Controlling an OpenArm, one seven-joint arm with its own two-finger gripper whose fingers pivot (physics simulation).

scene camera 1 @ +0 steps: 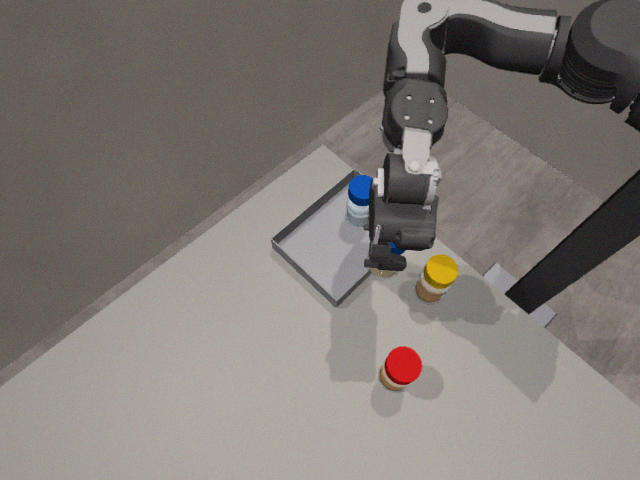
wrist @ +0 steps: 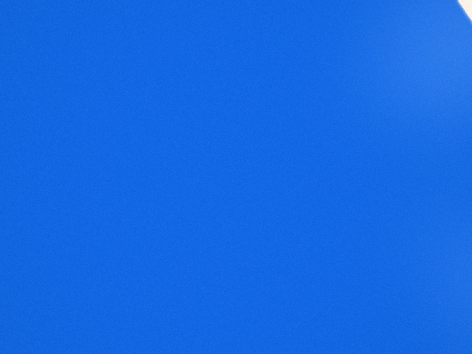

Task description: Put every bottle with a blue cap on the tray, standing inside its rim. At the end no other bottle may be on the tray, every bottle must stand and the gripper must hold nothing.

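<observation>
My gripper [scene camera 1: 385,261] is shut on a blue-capped bottle [scene camera 1: 397,248] [wrist: 235,175] with a pale yellow body, held over the right part of the tray near its right rim. The gripper hides most of this bottle in the scene view; its cap fills almost all of the wrist view. The grey tray [scene camera 1: 305,273] lies at the table's far end, its right side partly hidden by the gripper. Another blue-capped bottle [scene camera 1: 360,198], with a clear and white body, stands inside the rim at the back, partly covered by the arm.
A yellow-capped bottle [scene camera 1: 436,279] stands on the table right of the tray, close to the gripper. A red-capped bottle [scene camera 1: 401,367] stands on the table [scene camera 1: 206,361] farther forward. The table's edge runs just behind the tray and the yellow-capped bottle. A black post [scene camera 1: 578,242] rises at the right.
</observation>
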